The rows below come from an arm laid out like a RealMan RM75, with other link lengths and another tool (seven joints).
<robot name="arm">
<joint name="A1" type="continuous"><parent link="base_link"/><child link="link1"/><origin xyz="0 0 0.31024" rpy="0 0 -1.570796"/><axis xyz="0 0 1"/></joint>
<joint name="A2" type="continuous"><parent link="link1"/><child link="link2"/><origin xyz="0 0 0" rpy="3.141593 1.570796 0"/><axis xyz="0 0 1"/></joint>
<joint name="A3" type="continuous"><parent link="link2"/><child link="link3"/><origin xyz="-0.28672 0 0" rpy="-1.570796 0 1.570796"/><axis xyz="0 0 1"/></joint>
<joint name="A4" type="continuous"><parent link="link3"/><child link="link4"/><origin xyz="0 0 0" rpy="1.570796 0 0"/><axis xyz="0 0 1"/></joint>
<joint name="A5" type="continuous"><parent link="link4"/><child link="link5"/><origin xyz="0 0.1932 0" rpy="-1.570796 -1.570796 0"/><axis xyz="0 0 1"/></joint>
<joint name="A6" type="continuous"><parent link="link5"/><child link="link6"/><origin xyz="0 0 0" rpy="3.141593 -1.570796 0"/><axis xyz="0 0 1"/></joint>
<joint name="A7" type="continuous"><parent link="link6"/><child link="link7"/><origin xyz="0.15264 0 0" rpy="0 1.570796 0"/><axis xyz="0 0 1"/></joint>
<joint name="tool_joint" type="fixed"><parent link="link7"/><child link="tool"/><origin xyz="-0.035 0.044 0.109" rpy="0.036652 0 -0.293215"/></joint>
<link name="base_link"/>
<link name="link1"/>
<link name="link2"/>
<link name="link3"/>
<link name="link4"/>
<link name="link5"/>
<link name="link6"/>
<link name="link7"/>
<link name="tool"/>
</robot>
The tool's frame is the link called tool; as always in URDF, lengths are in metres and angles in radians. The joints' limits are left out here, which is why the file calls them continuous.
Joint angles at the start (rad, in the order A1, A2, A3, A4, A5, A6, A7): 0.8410, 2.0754, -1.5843, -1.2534, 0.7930, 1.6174, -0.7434
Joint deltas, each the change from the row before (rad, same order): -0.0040, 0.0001, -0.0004, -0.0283, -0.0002, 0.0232, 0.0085; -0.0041, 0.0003, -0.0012, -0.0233, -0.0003, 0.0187, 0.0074; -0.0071, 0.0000, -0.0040, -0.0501, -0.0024, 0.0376, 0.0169; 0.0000, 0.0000, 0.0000, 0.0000, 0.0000, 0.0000, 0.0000; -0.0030, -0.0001, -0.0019, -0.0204, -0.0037, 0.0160, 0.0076; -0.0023, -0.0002, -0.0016, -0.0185, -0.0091, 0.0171, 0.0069; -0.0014, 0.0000, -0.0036, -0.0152, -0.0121, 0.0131, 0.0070; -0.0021, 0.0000, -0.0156, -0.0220, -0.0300, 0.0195, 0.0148; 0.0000, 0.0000, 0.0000, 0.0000, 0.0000, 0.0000, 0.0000; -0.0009, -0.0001, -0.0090, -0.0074, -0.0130, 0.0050, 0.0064; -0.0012, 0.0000, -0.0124, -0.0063, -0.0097, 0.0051, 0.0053
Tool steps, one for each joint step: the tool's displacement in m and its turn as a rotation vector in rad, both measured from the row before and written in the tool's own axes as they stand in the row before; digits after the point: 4 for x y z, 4 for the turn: -0.0033, -0.0010, -0.0035, -0.0029, -0.0041, -0.0080; -0.0030, -0.0005, -0.0026, -0.0030, -0.0035, -0.0060; -0.0054, -0.0010, -0.0057, -0.0087, -0.0035, -0.0142; 0.0000, 0.0000, 0.0000, 0.0000, 0.0000, 0.0000; -0.0021, 0.0004, -0.0024, -0.0067, -0.0004, -0.0047; -0.0015, 0.0019, -0.0025, -0.0124, 0.0011, -0.0035; -0.0007, 0.0024, -0.0018, -0.0148, 0.0036, -0.0027; -0.0009, 0.0065, -0.0020, -0.0380, 0.0080, -0.0036; 0.0000, 0.0000, 0.0000, 0.0000, 0.0000, 0.0000; -0.0001, 0.0028, -0.0003, -0.0164, 0.0044, -0.0015; -0.0012, 0.0026, 0.0002, -0.0160, 0.0003, -0.0046
